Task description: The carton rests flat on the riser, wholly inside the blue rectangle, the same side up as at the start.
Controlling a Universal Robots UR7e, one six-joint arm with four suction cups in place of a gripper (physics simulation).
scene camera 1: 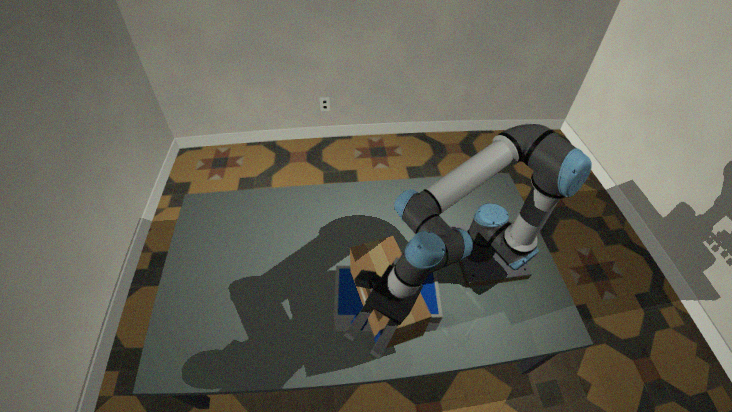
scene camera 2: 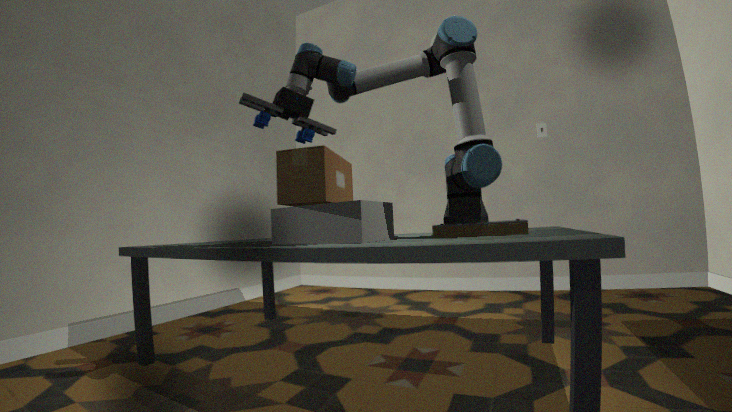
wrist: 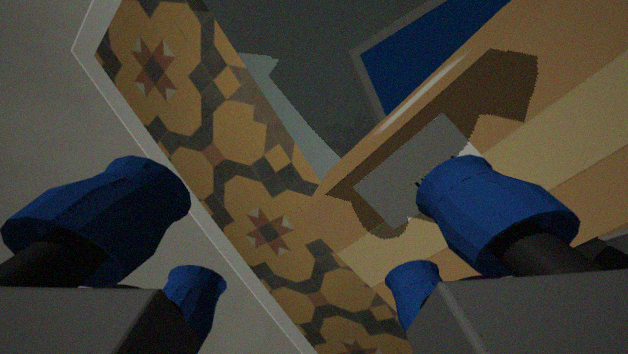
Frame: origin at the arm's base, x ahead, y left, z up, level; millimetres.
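Seen in the pictures: end effector, tool point: [scene camera 1: 380, 313] [scene camera 2: 282, 133] [wrist: 306, 244]; arm's base, origin of the base link: [scene camera 1: 476, 247] [scene camera 2: 465, 223].
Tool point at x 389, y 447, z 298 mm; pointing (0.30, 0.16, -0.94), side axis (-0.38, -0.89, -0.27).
Observation:
Offsets run from my tool point to a thing's top centre.
A brown carton {dx -18, dy -135, dz -61 mm} [scene camera 1: 376, 258] [scene camera 2: 301, 176] [wrist: 575, 30] sits upright on the grey riser {dx -24, dy -180, dz -218 mm} [scene camera 1: 345, 322] [scene camera 2: 317, 225], turned at an angle to it. In scene camera 1 the carton's front part appears to reach past the riser's front edge. The blue rectangle {dx -24, dy -180, dz -218 mm} [scene camera 1: 348, 296] [wrist: 395, 65] shows on the left and right of the carton; its middle is hidden. My gripper [scene camera 1: 369, 327] [scene camera 2: 284, 127] [wrist: 300, 215] is tilted above the carton's top, with a visible gap in scene camera 2. Its blue cups touch nothing, so it is open. A shadowed label {dx -4, dy -72, dz -61 mm} [wrist: 410, 170] shows on the carton top.
The riser stands on a grey-green table [scene camera 1: 230, 230] [scene camera 2: 461, 250]. The arm's base [scene camera 1: 512, 271] [scene camera 2: 481, 228] is on the table to the right of the riser. Walls stand behind and beside the table. The arm's forearm reaches over the table behind the carton.

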